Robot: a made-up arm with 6 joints.
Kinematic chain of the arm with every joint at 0, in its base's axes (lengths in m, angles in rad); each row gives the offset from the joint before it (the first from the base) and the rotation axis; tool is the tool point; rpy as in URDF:
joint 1: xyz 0 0 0.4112 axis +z
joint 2: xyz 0 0 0 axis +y
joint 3: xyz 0.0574 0 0.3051 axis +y
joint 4: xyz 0.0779 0 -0.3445 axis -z
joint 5: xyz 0 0 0 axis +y
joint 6: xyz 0.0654 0 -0.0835 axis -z
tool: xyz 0 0 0 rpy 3.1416 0 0
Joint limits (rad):
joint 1: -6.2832..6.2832
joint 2: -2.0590..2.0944
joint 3: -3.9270..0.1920
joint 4: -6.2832..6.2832
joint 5: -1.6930..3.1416
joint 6: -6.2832..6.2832
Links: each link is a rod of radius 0.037 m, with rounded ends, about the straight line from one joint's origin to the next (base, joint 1, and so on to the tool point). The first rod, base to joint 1, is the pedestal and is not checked.
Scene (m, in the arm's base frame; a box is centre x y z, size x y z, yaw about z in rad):
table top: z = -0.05
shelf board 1: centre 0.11 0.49 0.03 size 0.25 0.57 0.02 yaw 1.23
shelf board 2: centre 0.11 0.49 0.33 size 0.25 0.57 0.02 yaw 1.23
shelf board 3: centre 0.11 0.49 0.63 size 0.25 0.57 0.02 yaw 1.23
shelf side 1: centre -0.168 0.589 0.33 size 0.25 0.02 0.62 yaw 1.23
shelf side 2: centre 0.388 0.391 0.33 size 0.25 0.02 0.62 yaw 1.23
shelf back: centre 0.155 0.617 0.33 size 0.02 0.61 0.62 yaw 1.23
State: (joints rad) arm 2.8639 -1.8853 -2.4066 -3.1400 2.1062 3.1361
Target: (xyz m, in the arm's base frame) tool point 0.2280 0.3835 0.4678
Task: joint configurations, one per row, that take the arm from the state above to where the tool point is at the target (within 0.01 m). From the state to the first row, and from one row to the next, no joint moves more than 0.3 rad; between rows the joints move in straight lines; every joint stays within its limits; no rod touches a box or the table.
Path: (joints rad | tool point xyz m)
1: 2.6361 -1.7966 -2.1196 -3.1817 2.0820 3.1578 | 0.6043 -0.3393 0.5289
2: 2.4083 -1.7079 -1.8327 -3.2234 2.0578 3.1796 | 0.4541 -0.4205 0.6904
3: 2.1804 -1.6192 -1.5457 -3.2651 2.0336 3.2013 | 0.2741 -0.4148 0.8152
4: 1.9526 -1.5304 -1.2587 -3.3069 2.0094 3.2231 | 0.1125 -0.3258 0.8886
5: 1.7815 -1.2897 -1.0448 -3.1706 1.9832 3.2057 | 0.0251 -0.1318 0.9380
6: 1.6104 -1.0490 -0.8309 -3.0344 1.9570 3.1883 | 0.0083 0.0659 0.8975
7: 1.4393 -0.8082 -0.6170 -2.8981 1.9308 3.1709 | 0.0526 0.2118 0.7831
8: 1.2682 -0.5675 -0.4031 -2.7619 1.9047 3.1535 | 0.1230 0.2693 0.6265
9: 1.0971 -0.3268 -0.1892 -2.6256 1.8785 3.1361 | 0.1748 0.2336 0.4678
10: 1.1101 -0.1084 -0.4428 -2.6634 1.8035 3.1361 | 0.2028 0.3090 0.4750
11: 1.1231 0.1101 -0.6963 -2.7012 1.7285 3.1361 | 0.2280 0.3835 0.4678

